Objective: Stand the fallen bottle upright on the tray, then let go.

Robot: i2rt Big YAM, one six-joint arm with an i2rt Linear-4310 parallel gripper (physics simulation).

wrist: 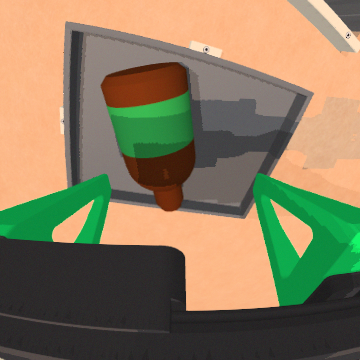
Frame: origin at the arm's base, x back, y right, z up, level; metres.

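Seen in the pictures: gripper, fingertip midpoint: (181,181).
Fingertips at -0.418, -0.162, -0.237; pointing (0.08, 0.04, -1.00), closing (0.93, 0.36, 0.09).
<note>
A point is followed by its place in that frame, as x, y, z.
A brown bottle (156,127) @[-0.439, -0.149, -0.284] with a green label band lies on its side in the grey tray (240,213) @[-0.275, -0.256, -0.341]. Its wide base points to the top of the wrist view, and its narrow neck points down toward the gripper, over the tray's near wall. My gripper (181,181) @[-0.418, -0.162, -0.237] is open and empty. Its green fingertips stand wide apart at the left and right, near the tray's near side, with the bottle's neck end showing between them. How high the fingertips are above the tray is hard to tell.
A small pale bracket (206,49) @[-0.413, -0.081, -0.347] with a screw sits at the tray's far wall, another (62,121) @[-0.527, -0.191, -0.337] at its left wall. A pale rail (325,22) @[-0.317, -0.008, -0.339] beside a dark structure (347,12) @[-0.314, 0.003, -0.321] stands at the top right. A shadow falls across the tray's right half.
</note>
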